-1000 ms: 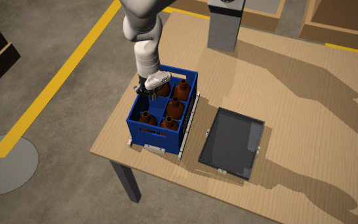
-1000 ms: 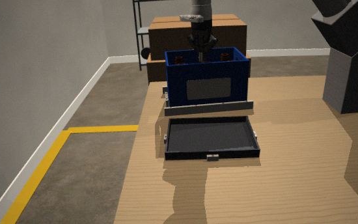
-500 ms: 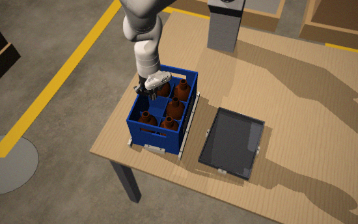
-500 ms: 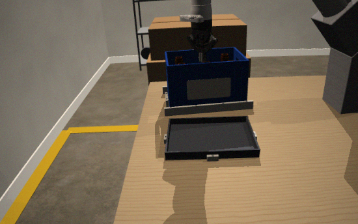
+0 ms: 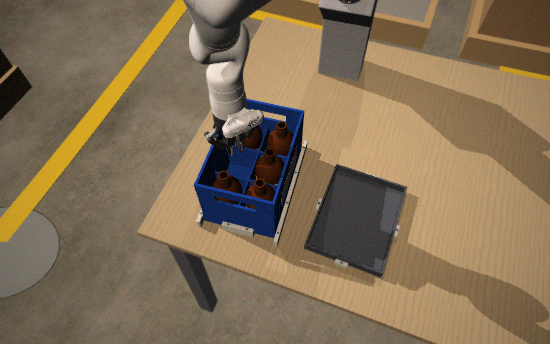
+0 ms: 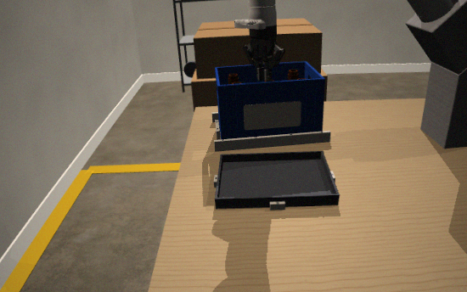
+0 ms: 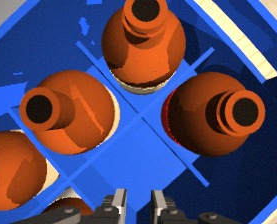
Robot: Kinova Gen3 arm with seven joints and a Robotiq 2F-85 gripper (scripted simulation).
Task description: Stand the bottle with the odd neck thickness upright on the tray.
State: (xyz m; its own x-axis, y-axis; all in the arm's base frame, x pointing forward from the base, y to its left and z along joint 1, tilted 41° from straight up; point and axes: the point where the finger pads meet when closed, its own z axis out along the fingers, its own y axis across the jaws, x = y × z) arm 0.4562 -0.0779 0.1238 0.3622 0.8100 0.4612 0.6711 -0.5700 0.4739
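Right now my hand is 1 cm past the blue crate, 4 cm to the right of it and 7 cm above it. The rest, counted from my hand: dark grey tray 6 cm behind, 31 cm to the left, 14 cm below.
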